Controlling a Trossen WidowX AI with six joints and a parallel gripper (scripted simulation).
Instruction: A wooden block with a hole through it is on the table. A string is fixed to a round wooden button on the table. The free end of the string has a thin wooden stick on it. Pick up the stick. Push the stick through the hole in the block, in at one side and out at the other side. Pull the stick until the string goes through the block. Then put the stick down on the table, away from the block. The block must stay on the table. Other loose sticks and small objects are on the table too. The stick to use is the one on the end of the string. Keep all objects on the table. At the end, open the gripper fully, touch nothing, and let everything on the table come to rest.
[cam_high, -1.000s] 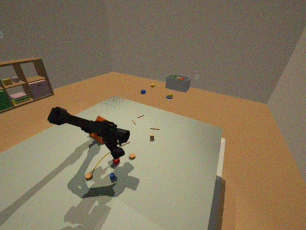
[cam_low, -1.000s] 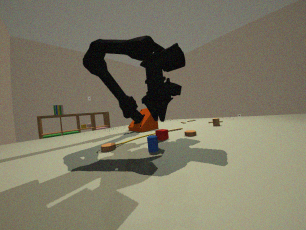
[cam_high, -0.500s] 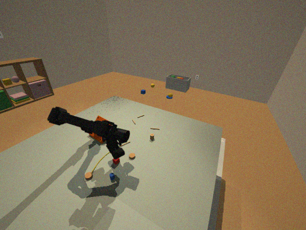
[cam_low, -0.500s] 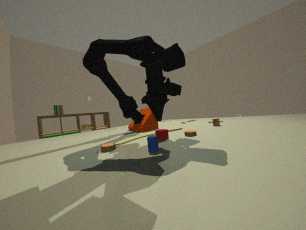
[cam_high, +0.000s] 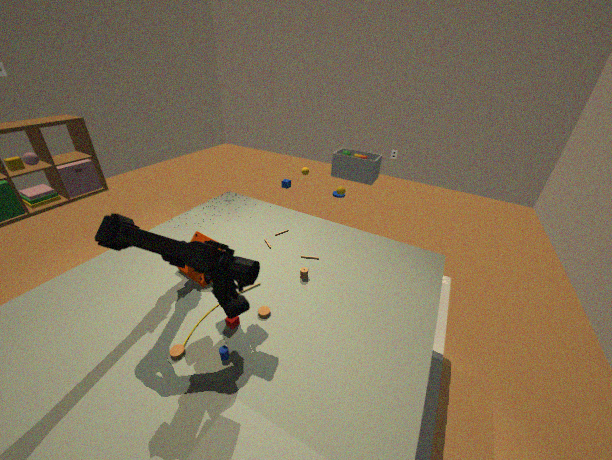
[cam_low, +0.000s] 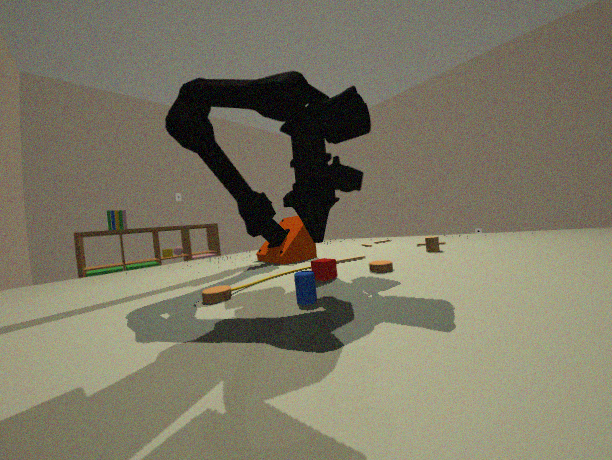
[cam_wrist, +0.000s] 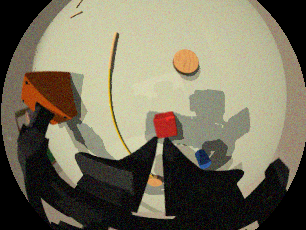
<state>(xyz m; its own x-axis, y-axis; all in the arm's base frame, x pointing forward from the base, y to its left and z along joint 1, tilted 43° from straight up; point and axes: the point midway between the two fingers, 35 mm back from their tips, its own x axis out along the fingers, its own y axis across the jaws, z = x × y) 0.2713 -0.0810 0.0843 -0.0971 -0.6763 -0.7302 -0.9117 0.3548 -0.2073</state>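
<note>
Right now the red block is 10 mm ahead of my gripper tip and 50 mm below it. Also, from my gripper tip: blue cylinder: 60 mm ahead, 100 mm to the right, 40 mm below; thin wooden stick: 50 mm behind, 140 mm to the left, 60 mm below; small wooden cylinder: 90 mm ahead, 310 mm to the left, 40 mm below.
</note>
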